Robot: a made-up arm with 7 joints.
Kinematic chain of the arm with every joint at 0, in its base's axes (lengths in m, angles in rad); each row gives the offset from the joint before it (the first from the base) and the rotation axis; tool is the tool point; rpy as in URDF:
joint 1: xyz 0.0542 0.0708 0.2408 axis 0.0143 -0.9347 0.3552
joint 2: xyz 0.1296 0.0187 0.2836 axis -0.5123 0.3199 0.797
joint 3: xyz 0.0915 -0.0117 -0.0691 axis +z
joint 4: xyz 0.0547 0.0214 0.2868 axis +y
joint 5: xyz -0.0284 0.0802 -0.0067 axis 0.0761 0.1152 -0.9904
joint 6: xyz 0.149 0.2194 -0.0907 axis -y
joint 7: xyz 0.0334 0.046 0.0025 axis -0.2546 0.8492 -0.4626
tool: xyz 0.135 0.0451 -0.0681 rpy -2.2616 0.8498 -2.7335
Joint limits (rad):
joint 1: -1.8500..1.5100
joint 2: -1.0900..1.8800
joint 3: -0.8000..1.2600
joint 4: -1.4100..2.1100
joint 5: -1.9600..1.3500
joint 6: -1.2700..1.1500
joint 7: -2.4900..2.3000
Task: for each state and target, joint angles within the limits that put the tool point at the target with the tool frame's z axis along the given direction. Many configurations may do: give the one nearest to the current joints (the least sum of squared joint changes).
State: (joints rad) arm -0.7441 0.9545 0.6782 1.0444 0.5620 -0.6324 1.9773
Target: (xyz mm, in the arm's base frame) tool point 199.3 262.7 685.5 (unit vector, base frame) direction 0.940 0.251 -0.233
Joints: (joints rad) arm -0.5098 1.0180 0.5206 1.3460 -0.1229 -0.8797 1.9232
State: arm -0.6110 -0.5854 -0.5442 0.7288 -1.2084 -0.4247 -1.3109
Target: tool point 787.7 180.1 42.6 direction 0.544 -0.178 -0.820
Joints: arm -1.0571 -0.5659 -0.6962 -0.0932 -1.4437 -0.6270 -0.9835
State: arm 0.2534 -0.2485 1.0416 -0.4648 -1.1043 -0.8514 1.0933
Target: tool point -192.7 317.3 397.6 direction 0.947 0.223 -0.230
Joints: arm 0.5078 -0.1328 0.8691 0.1313 -0.8397 -0.4925 0.5522
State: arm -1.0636 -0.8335 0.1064 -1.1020 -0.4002 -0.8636 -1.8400
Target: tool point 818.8 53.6 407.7 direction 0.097 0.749 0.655
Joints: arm -0.8598 -1.0900 0.1180 -1.3998 -0.5835 -0.4195 -2.3545
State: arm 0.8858 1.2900 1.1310 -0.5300 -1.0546 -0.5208 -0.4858
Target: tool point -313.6 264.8 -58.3 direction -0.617 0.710 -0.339
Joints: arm 1.3720 0.9239 0.6328 -1.3153 -0.9784 -0.2854 -0.2080
